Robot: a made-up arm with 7 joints.
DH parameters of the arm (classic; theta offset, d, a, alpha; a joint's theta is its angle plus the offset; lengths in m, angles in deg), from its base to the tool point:
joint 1: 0 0.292 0 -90
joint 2: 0 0 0 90
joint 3: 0 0.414 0.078 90
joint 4: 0 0 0.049 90
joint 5: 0 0.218 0 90
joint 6: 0 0 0.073 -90
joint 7: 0 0.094 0 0
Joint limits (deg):
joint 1: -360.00..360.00
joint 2: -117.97..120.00
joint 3: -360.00..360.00
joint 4: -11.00..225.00
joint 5: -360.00..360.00
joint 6: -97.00..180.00
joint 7: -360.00..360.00
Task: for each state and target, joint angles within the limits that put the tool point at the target. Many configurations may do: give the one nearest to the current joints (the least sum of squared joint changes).
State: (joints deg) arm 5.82 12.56 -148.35 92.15 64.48 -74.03 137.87
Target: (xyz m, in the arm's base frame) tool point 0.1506 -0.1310 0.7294
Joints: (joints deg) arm 6.20 45.26 -123.86 63.60 81.25 -86.51 137.87
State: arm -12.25 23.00 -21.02 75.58 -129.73 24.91 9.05
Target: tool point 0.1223 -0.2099 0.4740
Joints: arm -28.08 -9.60 -35.59 32.25 -136.85 14.31 9.05
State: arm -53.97 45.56 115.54 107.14 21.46 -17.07 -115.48
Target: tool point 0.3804 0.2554 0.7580
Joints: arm -20.86 39.60 109.25 87.47 24.36 -8.22 -115.48
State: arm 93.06 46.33 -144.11 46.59 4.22 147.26 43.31
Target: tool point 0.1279 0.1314 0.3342
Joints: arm 71.66 80.59 -125.81 13.96 17.29 119.11 43.31
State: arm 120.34 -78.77 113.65 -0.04 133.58 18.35 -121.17
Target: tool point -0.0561 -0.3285 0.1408
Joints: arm 132.38 -80.58 126.68 38.96 132.73 30.95 -121.17
